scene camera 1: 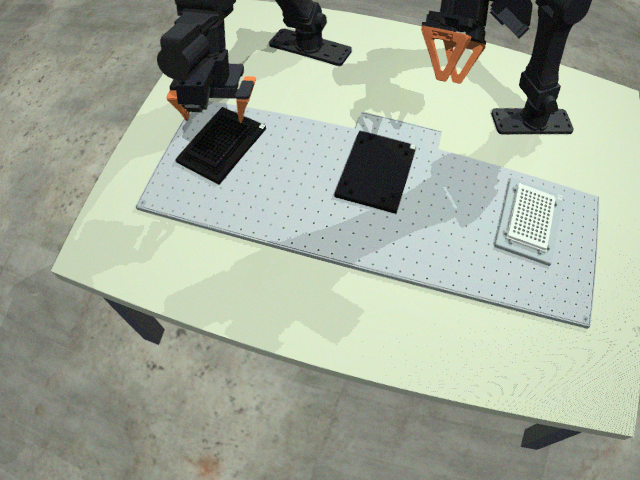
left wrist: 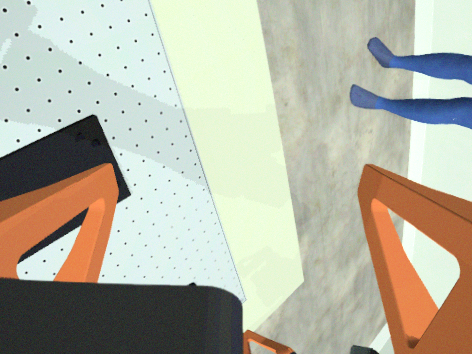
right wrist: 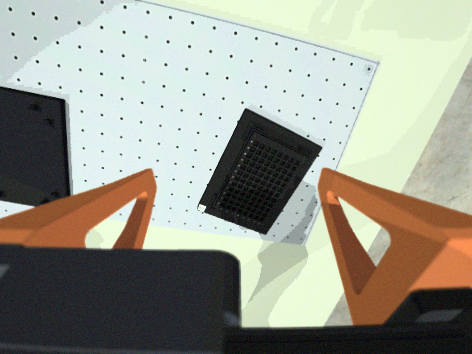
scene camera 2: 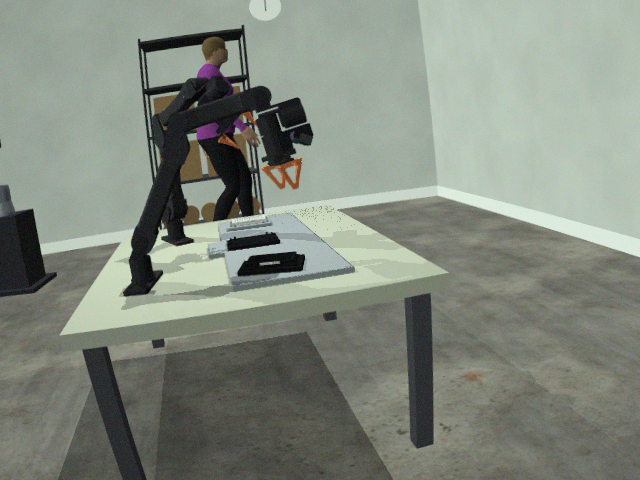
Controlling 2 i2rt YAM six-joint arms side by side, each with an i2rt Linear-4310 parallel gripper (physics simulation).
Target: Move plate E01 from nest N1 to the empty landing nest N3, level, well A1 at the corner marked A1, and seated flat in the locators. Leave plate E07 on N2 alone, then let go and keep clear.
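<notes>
A black well plate [scene camera 1: 217,140] [right wrist: 260,180] sits on a black nest [scene camera 1: 218,177] at the left in scene camera 1. The bare black nest [scene camera 1: 376,170] [scene camera 2: 253,240] [left wrist: 55,145] [right wrist: 32,145] in the middle shows corner locators and a white tag. A white plate [scene camera 1: 531,217] [scene camera 2: 250,221] sits on the grey nest [scene camera 1: 500,240] at the right in scene camera 1. The plate names are too small to read. My right gripper [scene camera 1: 214,120] [scene camera 2: 288,187] [right wrist: 237,177] is open and empty, above the black plate. My left gripper [scene camera 1: 449,80] [scene camera 2: 247,136] [left wrist: 237,177] is open and empty, high behind the board.
The nests stand on a perforated grey board [scene camera 1: 289,196] [scene camera 2: 330,260] on the pale table [scene camera 1: 439,330] [scene camera 2: 382,263]. Both arm bases [scene camera 1: 310,46] [scene camera 1: 532,121] stand behind the board. A person in purple [scene camera 2: 209,131] and a shelf rack [scene camera 2: 193,40] are beyond the table.
</notes>
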